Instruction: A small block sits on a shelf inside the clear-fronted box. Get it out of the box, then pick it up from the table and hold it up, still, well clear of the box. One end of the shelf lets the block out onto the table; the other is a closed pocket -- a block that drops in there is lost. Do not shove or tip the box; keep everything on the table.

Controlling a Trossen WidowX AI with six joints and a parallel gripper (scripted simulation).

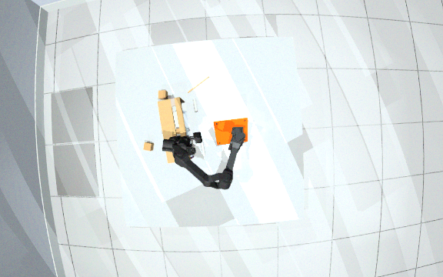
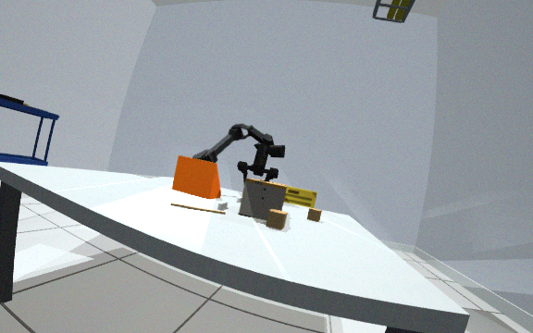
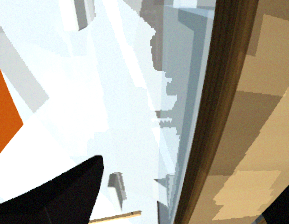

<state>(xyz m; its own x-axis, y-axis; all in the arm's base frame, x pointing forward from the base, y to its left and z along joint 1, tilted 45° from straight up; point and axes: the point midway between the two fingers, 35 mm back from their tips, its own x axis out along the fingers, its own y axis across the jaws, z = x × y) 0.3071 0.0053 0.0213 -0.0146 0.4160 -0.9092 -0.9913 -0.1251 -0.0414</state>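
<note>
The cube is 5 cm ahead of my gripper tip, 3 cm to the right of it and 1 cm below it. Round my gripper tip: thin stick (7 cm behind, 34 cm to the right, 9 cm below); long tan-topped box (4 cm ahead, 4 cm to the right, 3 cm below).
</note>
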